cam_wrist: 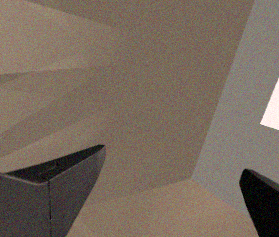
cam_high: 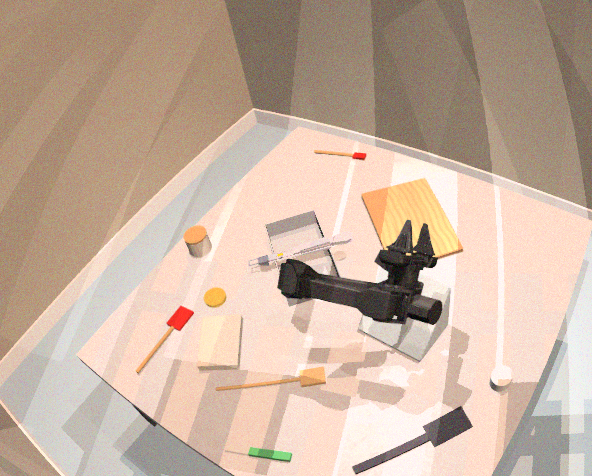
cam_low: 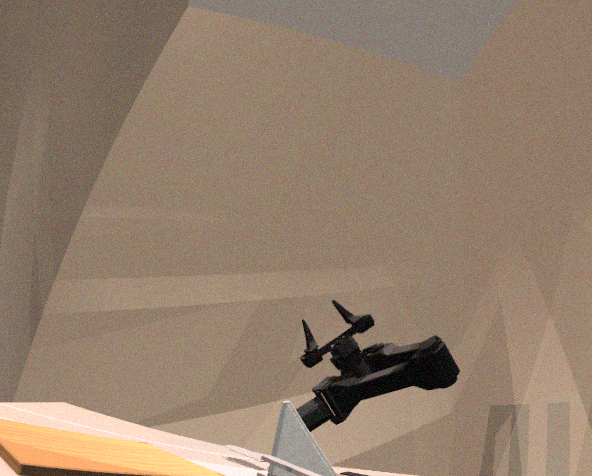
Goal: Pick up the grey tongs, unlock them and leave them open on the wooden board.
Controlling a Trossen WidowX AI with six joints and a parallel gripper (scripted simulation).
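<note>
The yellow lock piece lies 46 cm ahead of my gripper tip, 32 cm below it and 2 cm to the left of it. Also, from my gripper tip: wooden board (38 cm below, 33 cm to the right, 22 cm ahead); then black spatula (39 cm below, 32 cm to the left, 21 cm behind); then grey roasting tin (43 cm ahead, 36 cm below, 3 cm to the right).
</note>
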